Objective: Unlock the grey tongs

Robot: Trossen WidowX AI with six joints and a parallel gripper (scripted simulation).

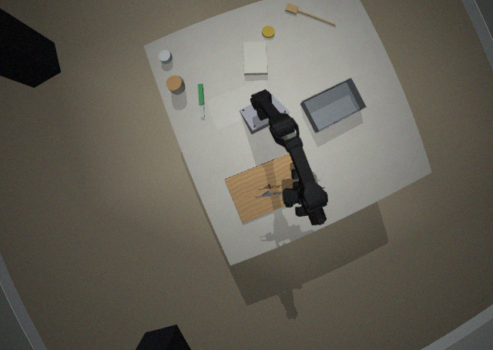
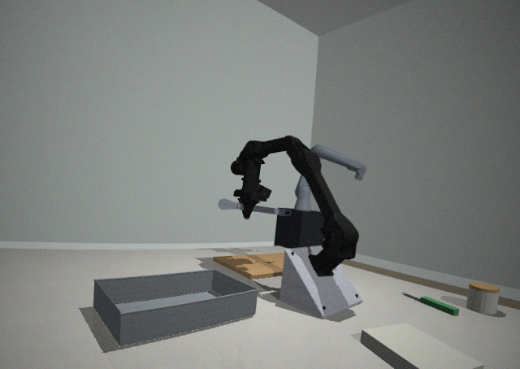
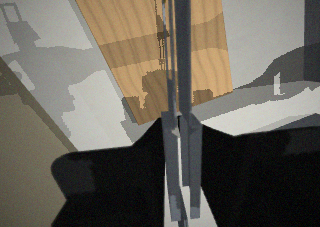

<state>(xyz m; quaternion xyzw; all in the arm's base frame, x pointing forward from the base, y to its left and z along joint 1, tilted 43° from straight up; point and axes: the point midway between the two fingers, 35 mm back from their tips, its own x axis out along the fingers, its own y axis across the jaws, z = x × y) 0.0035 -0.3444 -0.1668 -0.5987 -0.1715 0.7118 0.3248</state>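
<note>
Now: the wooden board 16 cm below my gripper tip, 11 cm behind it and 3 cm to the left of it. The rest, counted from my gripper tip: white slab 68 cm to the left, 16 cm below, 9 cm ahead; then yellow disc 81 cm to the left, 22 cm ahead, 16 cm below; then roasting tin 38 cm ahead, 30 cm to the left, 14 cm below.
</note>
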